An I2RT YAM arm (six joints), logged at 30 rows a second.
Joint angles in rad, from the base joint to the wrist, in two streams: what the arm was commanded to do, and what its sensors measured. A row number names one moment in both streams.
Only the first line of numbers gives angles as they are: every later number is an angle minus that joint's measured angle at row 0.
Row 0, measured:
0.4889, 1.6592, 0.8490, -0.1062, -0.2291, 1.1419
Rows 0 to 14, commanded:
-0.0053, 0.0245, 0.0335, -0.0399, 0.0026, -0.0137
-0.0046, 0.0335, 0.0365, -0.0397, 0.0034, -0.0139
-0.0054, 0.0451, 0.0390, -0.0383, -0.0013, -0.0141
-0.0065, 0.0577, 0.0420, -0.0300, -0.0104, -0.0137
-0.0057, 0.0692, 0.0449, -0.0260, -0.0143, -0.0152
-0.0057, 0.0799, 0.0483, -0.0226, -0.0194, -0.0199
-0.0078, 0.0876, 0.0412, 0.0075, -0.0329, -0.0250
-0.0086, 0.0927, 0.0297, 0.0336, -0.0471, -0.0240
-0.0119, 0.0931, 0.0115, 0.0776, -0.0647, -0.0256
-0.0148, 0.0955, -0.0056, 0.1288, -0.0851, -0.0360
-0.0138, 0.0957, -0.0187, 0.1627, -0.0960, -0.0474
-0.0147, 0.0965, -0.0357, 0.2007, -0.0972, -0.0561
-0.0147, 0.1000, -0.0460, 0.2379, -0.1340, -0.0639
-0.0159, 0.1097, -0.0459, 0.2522, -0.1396, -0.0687
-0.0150, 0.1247, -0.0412, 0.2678, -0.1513, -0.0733
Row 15, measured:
-0.0138, 0.0832, -0.0183, 0.1937, -0.1007, -0.0385
